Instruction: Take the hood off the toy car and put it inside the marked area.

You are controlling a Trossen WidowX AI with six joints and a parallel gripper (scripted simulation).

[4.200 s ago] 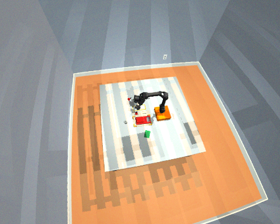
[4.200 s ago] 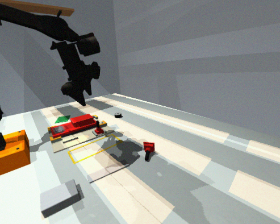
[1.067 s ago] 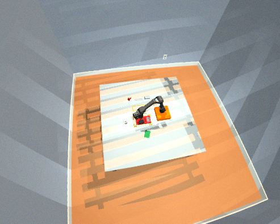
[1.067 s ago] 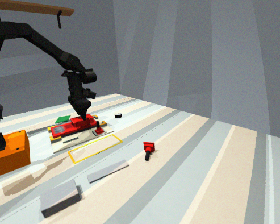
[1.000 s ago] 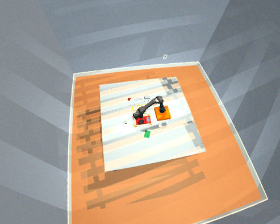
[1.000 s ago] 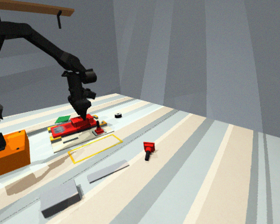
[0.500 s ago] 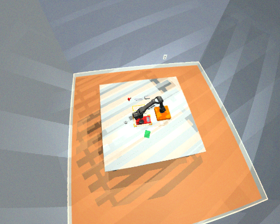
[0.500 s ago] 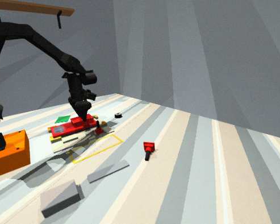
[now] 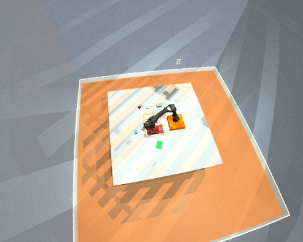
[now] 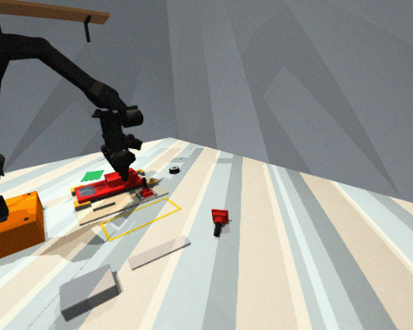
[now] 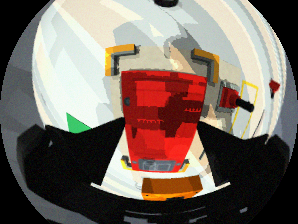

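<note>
Now: the hood right at my gripper tip. The rest, counted from my gripper tip: green patch (4 cm behind, 20 cm to the left, 4 cm below); then dark ring (20 cm ahead, 3 cm to the right, 3 cm below).
</note>
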